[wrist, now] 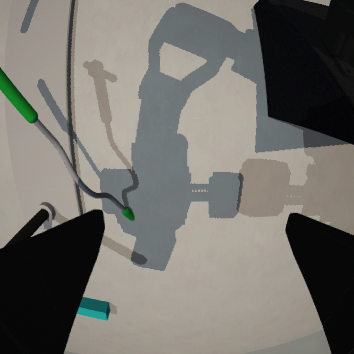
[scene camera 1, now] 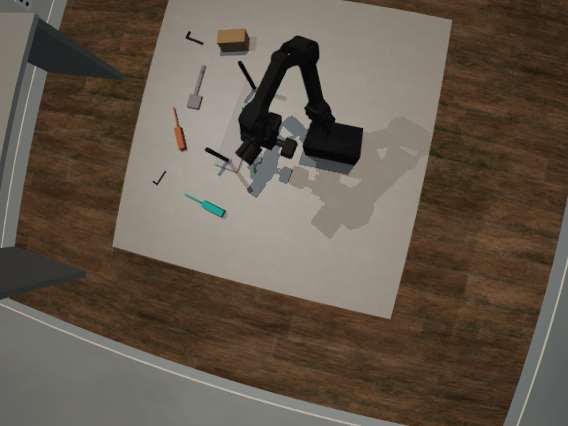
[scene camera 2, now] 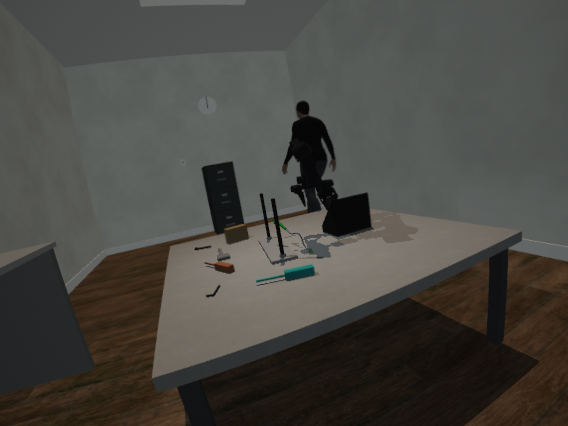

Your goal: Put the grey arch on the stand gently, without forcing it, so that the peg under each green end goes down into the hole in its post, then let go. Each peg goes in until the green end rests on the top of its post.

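Frame: origin at the arm's base, x ahead, y left, z up, level; metres.
Seen in the pictures: gripper, fingertip midpoint: (wrist: 199, 222) (scene camera 1: 272, 146) (scene camera 2: 314, 204); arm's base at its link origin: (scene camera 1: 318, 135) (scene camera 2: 335, 209).
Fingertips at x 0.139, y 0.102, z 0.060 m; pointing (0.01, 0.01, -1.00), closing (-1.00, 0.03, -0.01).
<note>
Pixels of each thing's top centre, then the offset from my fingertips to it.
- far post at its top centre: (scene camera 1: 240, 64) (scene camera 2: 261, 195) dx +0.198, dy -0.235, dz +0.063 m
- teal screwdriver at its top centre: (wrist: 58, 304) (scene camera 2: 284, 271) (scene camera 1: 202, 203) dx +0.240, dy +0.302, dz -0.154 m
- orange screwdriver at its top centre: (scene camera 2: 216, 262) (scene camera 1: 176, 127) dx +0.474, dy +0.028, dz -0.154 m
- grey tool at its top centre: (scene camera 1: 198, 86) (scene camera 2: 221, 251) dx +0.452, dy -0.177, dz -0.169 m
- brown box at its top centre: (scene camera 1: 230, 35) (scene camera 2: 235, 226) dx +0.358, dy -0.408, dz -0.102 m
The grey arch (scene camera 2: 299, 233) (wrist: 59, 150) is a bent grey wire with green ends. It lies low beside the posts, crossing the stand's thin base rod in the wrist view; one green end (scene camera 1: 255, 171) (scene camera 2: 310, 251) (wrist: 128, 214) is near the table. The other green end (scene camera 2: 280, 225) (wrist: 19, 98) shows partly in the wrist view. The stand has two upright black posts, the near post (scene camera 1: 217, 154) (scene camera 2: 277, 227) (wrist: 30, 227) and the far post (scene camera 1: 247, 75) (scene camera 2: 265, 215). Their holes are too small to see. My gripper (scene camera 1: 268, 150) (wrist: 199, 222) is open and empty, high above the table, right of the near post.
A teal screwdriver (scene camera 1: 213, 208) (scene camera 2: 299, 272) (wrist: 94, 308), an orange screwdriver (scene camera 1: 180, 138) (scene camera 2: 224, 267), a grey tool (scene camera 1: 195, 101) (scene camera 2: 223, 255), a brown box (scene camera 1: 232, 40) (scene camera 2: 236, 233) and two small black hex keys lie around the stand. A person (scene camera 2: 311, 135) stands behind the table.
</note>
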